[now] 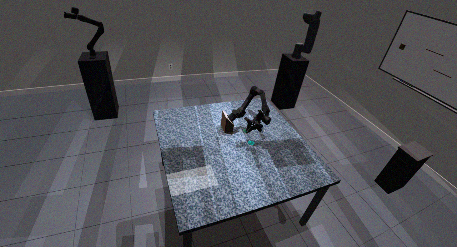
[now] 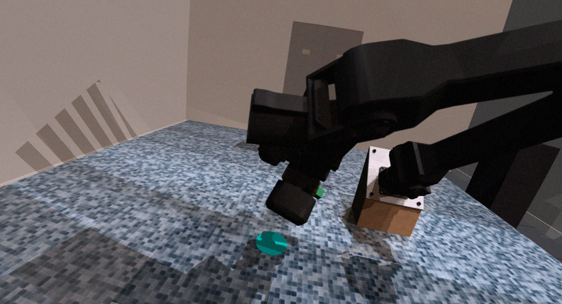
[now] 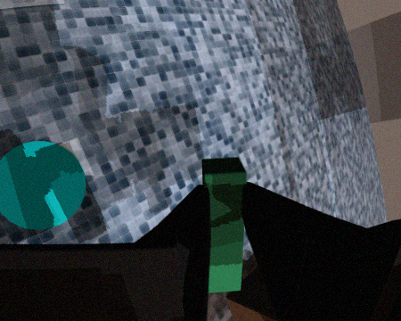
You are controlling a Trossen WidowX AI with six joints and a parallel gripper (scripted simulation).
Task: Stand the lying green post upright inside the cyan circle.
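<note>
My gripper tip is 3 cm short of the cyan circle, 5 cm to the right of it and 11 cm above it. Also, from my gripper tip: green post: 2 cm behind, 1 cm below.
</note>
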